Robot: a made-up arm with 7 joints.
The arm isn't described. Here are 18 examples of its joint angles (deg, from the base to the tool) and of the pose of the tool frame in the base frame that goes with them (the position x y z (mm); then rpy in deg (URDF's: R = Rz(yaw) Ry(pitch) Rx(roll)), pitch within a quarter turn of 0, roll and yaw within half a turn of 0).
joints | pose
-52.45 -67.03 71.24 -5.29 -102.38 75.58 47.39 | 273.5 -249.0 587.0 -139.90 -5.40 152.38
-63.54 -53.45 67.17 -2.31 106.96 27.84 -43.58 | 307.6 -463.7 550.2 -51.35 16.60 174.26
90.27 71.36 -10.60 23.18 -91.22 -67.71 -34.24 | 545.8 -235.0 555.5 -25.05 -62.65 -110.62
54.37 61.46 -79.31 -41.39 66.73 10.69 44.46 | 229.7 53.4 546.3 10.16 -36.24 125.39
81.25 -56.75 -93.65 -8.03 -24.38 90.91 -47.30 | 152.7 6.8 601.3 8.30 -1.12 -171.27
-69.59 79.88 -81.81 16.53 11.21 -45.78 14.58 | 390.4 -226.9 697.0 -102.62 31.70 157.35
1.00 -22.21 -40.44 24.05 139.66 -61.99 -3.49 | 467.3 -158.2 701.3 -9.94 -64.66 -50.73
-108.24 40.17 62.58 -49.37 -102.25 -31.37 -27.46 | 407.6 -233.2 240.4 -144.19 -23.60 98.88
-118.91 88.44 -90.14 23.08 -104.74 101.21 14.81 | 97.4 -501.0 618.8 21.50 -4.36 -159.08
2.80 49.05 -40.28 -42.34 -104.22 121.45 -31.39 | 180.5 -220.7 1012.2 18.50 -63.33 165.09
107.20 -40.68 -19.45 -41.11 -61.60 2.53 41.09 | 251.1 128.8 545.7 78.80 16.55 -65.15
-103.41 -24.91 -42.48 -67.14 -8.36 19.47 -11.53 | 295.1 -519.4 538.1 157.62 -7.58 75.95
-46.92 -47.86 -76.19 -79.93 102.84 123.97 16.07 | 315.5 -348.7 693.2 -35.33 16.28 -39.48
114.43 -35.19 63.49 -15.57 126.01 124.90 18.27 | 233.3 -104.2 427.6 -93.14 74.78 -37.51
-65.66 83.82 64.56 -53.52 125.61 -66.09 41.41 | 361.0 -222.5 554.5 82.89 55.60 -39.46
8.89 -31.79 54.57 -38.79 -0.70 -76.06 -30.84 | 490.3 -466.7 605.9 -147.90 -59.46 23.70
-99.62 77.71 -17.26 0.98 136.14 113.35 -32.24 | 159.1 -509.5 594.8 14.66 0.83 -163.71
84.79 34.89 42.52 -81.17 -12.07 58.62 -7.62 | 255.4 -107.8 686.2 -49.40 20.19 -134.35
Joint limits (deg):
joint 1: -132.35..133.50
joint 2: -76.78..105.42
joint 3: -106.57..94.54
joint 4: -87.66..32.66
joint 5: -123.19..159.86
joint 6: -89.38..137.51
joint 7: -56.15..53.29
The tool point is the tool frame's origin. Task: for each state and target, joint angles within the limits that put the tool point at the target. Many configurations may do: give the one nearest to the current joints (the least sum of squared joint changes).
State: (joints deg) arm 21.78 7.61 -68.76 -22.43 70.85 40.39 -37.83
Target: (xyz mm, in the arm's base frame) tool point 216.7 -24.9 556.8
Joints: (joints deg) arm 37.73 23.29 -85.98 -25.10 70.63 46.06 -43.23
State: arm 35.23 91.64 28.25 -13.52 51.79 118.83 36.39
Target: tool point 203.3 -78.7 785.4
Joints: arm 55.54 80.81 15.78 -25.78 59.07 79.69 22.70
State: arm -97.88 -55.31 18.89 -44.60 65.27 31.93 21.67
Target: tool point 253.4 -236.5 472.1
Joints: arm -122.81 -58.36 39.52 -50.59 65.93 42.31 46.84
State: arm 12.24 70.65 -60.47 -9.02 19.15 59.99 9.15
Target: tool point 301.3 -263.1 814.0
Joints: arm -9.11 94.51 -46.52 -26.48 6.80 85.38 7.08
